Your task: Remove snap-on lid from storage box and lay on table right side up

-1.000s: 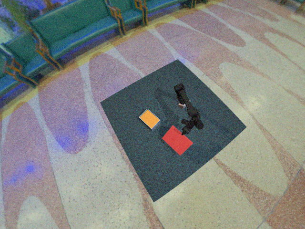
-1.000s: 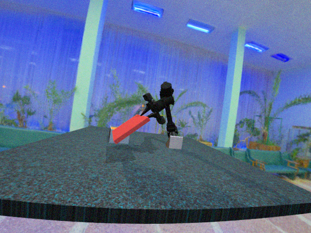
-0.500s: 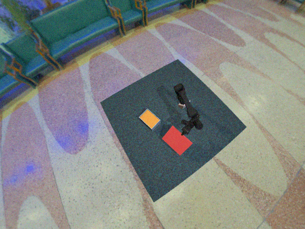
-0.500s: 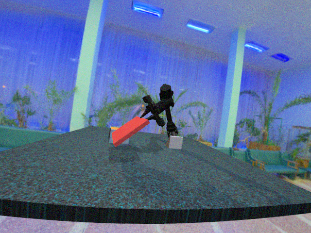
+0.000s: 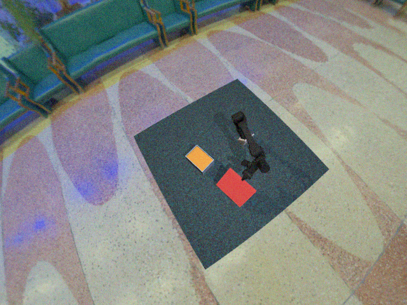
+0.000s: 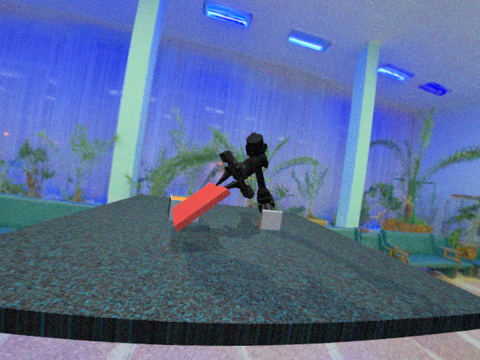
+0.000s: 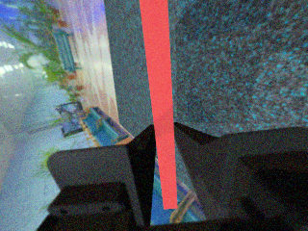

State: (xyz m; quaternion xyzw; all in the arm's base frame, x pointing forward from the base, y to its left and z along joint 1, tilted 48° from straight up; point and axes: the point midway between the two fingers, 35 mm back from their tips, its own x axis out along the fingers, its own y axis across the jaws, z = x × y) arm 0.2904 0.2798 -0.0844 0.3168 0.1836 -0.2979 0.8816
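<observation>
The red lid lies 60 mm ahead of my gripper tip, 50 mm below it and 10 mm to the left of it. Also, from my gripper tip: grey storage box (350 mm to the right, 140 mm below, 110 mm ahead).
</observation>
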